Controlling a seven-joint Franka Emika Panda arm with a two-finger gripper.
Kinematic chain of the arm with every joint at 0, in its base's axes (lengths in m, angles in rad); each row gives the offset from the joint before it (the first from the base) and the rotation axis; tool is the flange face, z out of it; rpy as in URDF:
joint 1: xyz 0 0 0.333 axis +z
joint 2: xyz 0 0 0 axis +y
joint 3: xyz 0 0 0.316 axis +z
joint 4: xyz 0.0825 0 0 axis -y
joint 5: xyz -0.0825 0 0.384 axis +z
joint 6: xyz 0 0 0 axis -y
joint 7: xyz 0.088 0 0 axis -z
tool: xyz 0 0 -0.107 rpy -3.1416 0 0
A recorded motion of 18 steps. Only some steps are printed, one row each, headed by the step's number.
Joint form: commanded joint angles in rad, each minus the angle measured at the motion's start. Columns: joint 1, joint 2, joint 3, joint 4, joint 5, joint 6, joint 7.
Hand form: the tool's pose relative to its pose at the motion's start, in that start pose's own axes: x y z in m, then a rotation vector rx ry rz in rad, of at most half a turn. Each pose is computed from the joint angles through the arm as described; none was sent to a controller.
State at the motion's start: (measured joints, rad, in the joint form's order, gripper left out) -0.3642 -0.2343 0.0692 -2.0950 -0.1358 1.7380 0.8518
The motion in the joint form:
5: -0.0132 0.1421 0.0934 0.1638 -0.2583 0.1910 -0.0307
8: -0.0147 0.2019 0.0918 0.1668 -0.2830 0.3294 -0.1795
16: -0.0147 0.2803 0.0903 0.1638 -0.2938 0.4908 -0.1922
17: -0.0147 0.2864 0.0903 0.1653 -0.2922 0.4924 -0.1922
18: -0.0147 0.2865 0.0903 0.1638 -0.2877 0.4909 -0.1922
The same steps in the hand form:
5: 0.0273 -0.0664 -0.0392 0.0031 0.3428 -0.1711
8: 0.0407 -0.0902 -0.0247 0.0345 0.4048 -0.3548
16: 0.0520 -0.1195 0.0014 0.1063 0.4501 -0.4103
17: 0.0527 -0.1210 0.0039 0.1066 0.4460 -0.4109
18: 0.0525 -0.1209 0.0049 0.1074 0.4409 -0.4092

